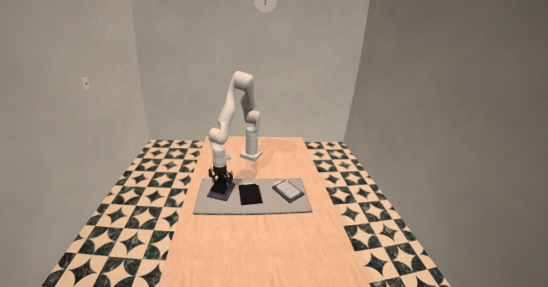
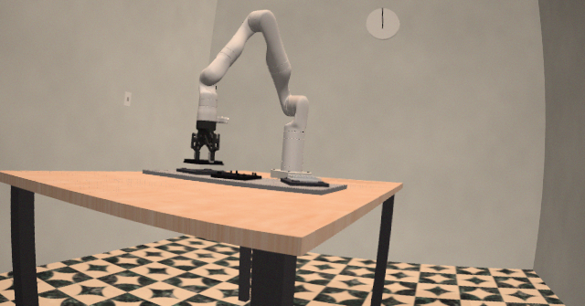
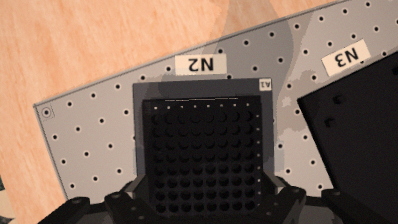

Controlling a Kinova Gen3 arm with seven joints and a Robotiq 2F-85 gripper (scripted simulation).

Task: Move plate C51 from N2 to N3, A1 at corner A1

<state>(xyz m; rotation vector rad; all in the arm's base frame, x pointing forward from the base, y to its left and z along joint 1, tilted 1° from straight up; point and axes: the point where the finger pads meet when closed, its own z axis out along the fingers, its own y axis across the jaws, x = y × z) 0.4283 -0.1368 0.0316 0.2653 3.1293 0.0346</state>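
Right now the plate nest N2 is 50 mm below my hand. Round my hand: plate C51: 10 mm below; then A1 mark: 70 mm to the left, 60 mm behind, 40 mm below; then N3 label: 150 mm to the left, 70 mm behind, 50 mm below.
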